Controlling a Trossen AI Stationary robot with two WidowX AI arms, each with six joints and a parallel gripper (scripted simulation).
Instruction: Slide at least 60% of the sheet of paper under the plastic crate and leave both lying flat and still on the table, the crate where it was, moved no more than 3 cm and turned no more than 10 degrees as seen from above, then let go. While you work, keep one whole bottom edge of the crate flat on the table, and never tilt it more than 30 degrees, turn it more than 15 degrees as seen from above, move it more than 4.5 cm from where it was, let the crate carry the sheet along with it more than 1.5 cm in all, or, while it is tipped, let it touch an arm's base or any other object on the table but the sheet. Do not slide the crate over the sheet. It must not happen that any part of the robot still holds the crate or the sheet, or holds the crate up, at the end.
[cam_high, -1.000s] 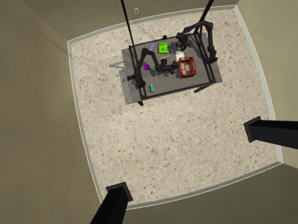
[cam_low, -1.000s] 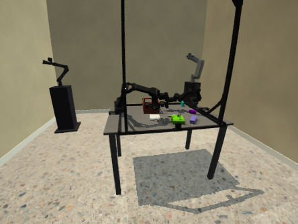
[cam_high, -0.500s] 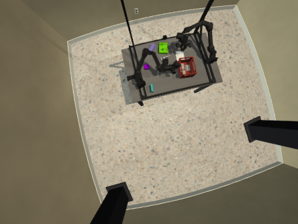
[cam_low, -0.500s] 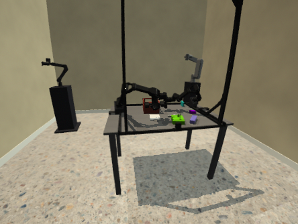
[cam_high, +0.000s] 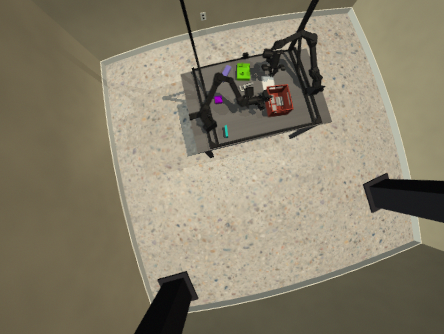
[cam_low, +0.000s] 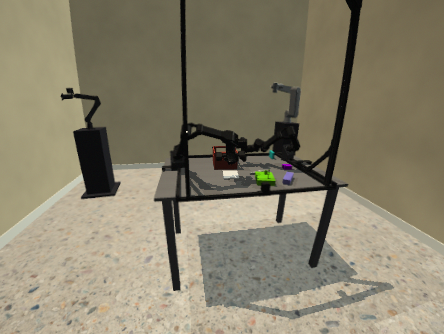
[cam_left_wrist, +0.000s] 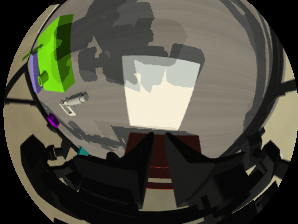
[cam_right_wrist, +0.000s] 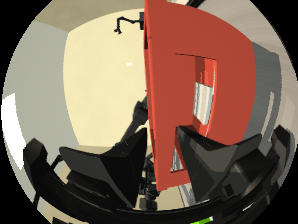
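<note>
Right now my left hand is 10 cm above the sheet of paper, 3 cm short of it and 1 cm to the left of it. Also, from my left hand: crate (23 cm ahead, 4 cm to the right, 4 cm below); then green block (20 cm to the right, 14 cm behind, 5 cm below).
</note>
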